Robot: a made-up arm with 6 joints.
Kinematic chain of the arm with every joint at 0, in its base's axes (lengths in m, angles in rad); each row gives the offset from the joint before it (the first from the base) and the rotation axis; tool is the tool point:
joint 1: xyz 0 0 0.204 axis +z
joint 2: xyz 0 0 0 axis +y
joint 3: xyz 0 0 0.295 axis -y
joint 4: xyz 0 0 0 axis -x
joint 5: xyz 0.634 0 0 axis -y
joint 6: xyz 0 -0.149 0 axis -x
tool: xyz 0 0 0
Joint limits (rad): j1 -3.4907..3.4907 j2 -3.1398..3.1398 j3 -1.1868..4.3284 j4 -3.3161..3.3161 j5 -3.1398..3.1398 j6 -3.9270..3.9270
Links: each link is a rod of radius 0.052 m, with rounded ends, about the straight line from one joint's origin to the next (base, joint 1, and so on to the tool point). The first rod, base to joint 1, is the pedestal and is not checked.
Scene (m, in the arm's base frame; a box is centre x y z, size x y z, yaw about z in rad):
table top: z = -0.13
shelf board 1: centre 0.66 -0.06 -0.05 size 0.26 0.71 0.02 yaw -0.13
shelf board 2: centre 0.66 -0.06 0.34 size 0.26 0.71 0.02 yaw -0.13
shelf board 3: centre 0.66 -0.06 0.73 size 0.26 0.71 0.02 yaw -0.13
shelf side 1: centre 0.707 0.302 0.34 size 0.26 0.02 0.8 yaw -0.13
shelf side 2: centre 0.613 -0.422 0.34 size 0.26 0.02 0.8 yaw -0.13
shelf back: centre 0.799 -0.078 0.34 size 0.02 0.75 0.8 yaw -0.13
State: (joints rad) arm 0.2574 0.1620 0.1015 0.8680 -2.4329 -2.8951
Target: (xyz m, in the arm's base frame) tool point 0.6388 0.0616 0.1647
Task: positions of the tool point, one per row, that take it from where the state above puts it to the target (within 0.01 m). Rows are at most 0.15 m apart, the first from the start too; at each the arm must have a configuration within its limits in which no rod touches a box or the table.
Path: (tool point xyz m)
1: 0.6000 0.1076 0.6020
2: 0.5126 0.1208 0.6114
3: 0.4334 0.1246 0.5998
4: 0.3675 0.1239 0.5703
5: 0.4121 0.1274 0.4384
6: 0.4241 0.1172 0.2998
7: 0.4023 0.0925 0.1647
8: 0.4537 0.0916 0.1911
9: 0.5130 0.0882 0.2008
10: 0.5762 0.0789 0.1922
11: 0.6388 0.0616 0.1647

